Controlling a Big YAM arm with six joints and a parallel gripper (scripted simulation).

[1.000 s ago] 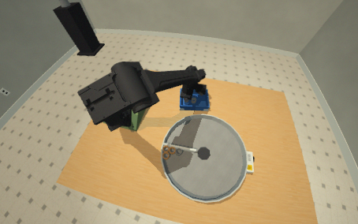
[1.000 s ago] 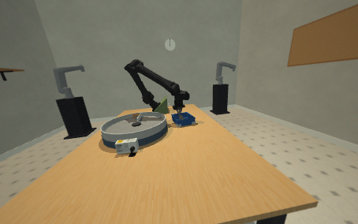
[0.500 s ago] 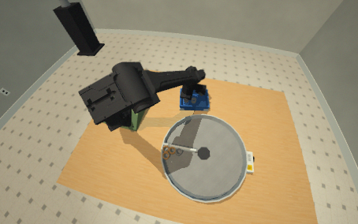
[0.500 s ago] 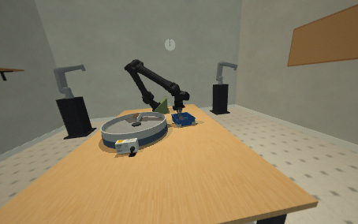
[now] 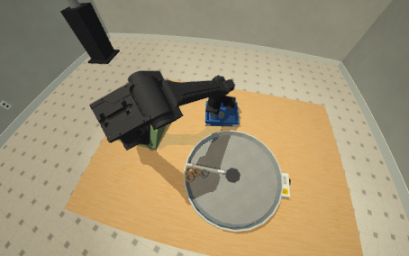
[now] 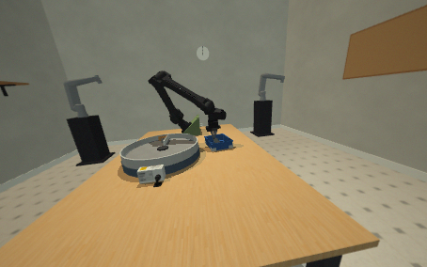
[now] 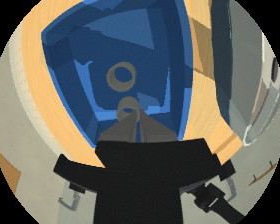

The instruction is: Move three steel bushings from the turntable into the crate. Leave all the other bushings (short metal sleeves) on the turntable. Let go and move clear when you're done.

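Now: hand 5 cm short of the blue crate, 2 cm to the right of it and 1 cm above it. Also, from my hand: grey turntable: 13 cm ahead, 33 cm to the right, 2 cm above.
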